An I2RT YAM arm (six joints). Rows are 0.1 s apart.
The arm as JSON. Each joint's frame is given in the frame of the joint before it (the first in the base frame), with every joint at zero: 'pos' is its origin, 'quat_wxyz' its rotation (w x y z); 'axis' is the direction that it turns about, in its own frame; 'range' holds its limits. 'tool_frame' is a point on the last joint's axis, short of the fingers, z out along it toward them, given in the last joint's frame.
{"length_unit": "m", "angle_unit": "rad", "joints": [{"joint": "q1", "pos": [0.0, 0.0, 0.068], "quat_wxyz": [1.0, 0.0, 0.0, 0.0], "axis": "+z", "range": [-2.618, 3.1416]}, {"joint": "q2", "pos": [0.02, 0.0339, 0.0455], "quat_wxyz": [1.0, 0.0, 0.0, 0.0], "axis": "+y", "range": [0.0, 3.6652]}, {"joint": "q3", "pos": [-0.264, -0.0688, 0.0], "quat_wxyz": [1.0, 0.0, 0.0, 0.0], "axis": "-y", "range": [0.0, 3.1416]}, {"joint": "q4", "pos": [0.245, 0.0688, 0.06], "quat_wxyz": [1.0, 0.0, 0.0, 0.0], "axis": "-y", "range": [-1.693, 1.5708]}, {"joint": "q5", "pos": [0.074, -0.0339, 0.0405], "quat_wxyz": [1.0, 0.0, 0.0, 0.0], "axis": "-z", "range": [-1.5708, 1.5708]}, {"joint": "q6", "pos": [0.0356, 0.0, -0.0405], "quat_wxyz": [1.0, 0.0, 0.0, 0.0], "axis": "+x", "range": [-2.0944, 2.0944]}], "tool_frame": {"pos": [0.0, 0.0, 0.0], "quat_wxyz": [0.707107, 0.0, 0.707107, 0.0]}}
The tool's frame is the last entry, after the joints.
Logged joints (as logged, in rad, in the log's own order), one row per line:
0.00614, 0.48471, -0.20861, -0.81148, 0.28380, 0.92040
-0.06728, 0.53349, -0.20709, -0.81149, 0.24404, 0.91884
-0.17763, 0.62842, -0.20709, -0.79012, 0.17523, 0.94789
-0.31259, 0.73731, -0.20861, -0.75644, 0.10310, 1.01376
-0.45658, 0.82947, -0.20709, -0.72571, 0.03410, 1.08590
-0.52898, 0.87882, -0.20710, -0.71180, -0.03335, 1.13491
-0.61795, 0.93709, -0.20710, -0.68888, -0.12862, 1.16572
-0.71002, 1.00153, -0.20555, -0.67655, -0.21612, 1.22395
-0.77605, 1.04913, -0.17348, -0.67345, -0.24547, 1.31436
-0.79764, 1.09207, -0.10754, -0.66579, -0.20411, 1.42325
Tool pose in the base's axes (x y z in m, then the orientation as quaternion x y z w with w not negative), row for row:
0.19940, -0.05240, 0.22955, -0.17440, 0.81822, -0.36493, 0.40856
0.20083, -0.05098, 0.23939, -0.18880, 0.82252, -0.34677, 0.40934
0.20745, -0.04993, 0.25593, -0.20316, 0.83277, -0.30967, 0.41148
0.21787, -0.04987, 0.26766, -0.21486, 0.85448, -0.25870, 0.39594
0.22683, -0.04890, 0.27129, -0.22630, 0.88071, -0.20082, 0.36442
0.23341, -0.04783, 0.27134, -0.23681, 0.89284, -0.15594, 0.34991
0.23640, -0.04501, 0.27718, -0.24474, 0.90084, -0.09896, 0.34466
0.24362, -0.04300, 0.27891, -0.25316, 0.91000, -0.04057, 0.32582
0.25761, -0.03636, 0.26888, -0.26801, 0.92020, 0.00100, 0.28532
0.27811, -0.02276, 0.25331, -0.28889, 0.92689, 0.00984, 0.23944
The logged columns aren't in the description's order. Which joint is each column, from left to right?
Columns, left to right: q4, q3, q1, q6, q5, q2.
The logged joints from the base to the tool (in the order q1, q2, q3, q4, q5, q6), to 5 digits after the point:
-0.20861, 0.92040, 0.48471, 0.00614, 0.28380, -0.81148
-0.20709, 0.91884, 0.53349, -0.06728, 0.24404, -0.81149
-0.20709, 0.94789, 0.62842, -0.17763, 0.17523, -0.79012
-0.20861, 1.01376, 0.73731, -0.31259, 0.10310, -0.75644
-0.20709, 1.08590, 0.82947, -0.45658, 0.03410, -0.72571
-0.20710, 1.13491, 0.87882, -0.52898, -0.03335, -0.71180
-0.20710, 1.16572, 0.93709, -0.61795, -0.12862, -0.68888
-0.20555, 1.22395, 1.00153, -0.71002, -0.21612, -0.67655
-0.17348, 1.31436, 1.04913, -0.77605, -0.24547, -0.67345
-0.10754, 1.42325, 1.09207, -0.79764, -0.20411, -0.66579

